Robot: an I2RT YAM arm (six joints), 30 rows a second.
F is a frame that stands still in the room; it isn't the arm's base.
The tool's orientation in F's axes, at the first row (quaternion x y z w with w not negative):
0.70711 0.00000 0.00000 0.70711
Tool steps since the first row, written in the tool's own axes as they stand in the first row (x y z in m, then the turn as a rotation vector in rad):
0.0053 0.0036 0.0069 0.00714 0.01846 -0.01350
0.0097 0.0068 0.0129 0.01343 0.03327 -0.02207
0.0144 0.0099 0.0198 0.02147 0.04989 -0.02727
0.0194 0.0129 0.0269 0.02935 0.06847 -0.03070
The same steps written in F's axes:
0.0053 -0.0069 0.0036 0.00714 0.01350 0.01846
0.0097 -0.0129 0.0068 0.01343 0.02207 0.03327
0.0144 -0.0198 0.0099 0.02147 0.02727 0.04989
0.0194 -0.0269 0.0129 0.02935 0.03070 0.06847

